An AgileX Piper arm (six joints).
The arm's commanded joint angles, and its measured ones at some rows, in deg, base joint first. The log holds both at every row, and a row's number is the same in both.
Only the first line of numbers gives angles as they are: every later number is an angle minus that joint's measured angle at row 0.
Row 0, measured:
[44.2 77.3 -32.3 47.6 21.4 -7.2]
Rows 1 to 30, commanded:
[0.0 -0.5 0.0 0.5 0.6 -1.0]
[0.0 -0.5 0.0 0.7 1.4 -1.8]
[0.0 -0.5 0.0 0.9 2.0 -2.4]
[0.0 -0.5 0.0 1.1 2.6 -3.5]
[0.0 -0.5 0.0 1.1 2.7 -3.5]
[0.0 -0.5 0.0 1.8 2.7 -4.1]
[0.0 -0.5 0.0 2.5 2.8 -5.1]
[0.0 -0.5 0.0 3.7 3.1 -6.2]
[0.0 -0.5 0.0 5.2 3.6 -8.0]
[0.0 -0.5 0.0 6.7 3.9 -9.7]
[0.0 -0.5 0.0 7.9 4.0 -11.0]
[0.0 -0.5 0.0 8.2 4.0 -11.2]
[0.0 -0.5 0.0 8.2 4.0 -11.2]
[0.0 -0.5 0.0 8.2 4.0 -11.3]
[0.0 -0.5 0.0 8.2 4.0 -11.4]
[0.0 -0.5 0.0 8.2 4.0 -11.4]
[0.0 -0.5 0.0 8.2 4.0 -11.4]
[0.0 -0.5 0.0 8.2 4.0 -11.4]
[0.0 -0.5 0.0 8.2 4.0 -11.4]
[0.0 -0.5 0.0 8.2 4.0 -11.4]
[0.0 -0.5 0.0 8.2 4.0 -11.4]
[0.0 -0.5 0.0 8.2 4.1 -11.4]
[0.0 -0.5 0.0 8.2 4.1 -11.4]
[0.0 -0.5 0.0 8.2 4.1 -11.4]
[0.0 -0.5 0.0 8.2 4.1 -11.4]
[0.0 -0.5 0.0 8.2 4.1 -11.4]
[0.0 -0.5 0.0 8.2 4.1 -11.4]
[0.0 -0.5 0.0 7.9 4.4 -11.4]
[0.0 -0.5 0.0 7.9 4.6 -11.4]
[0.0 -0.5 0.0 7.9 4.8 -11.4]
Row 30, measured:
[0.0 0.0 0.0 8.1 4.0 -10.9]
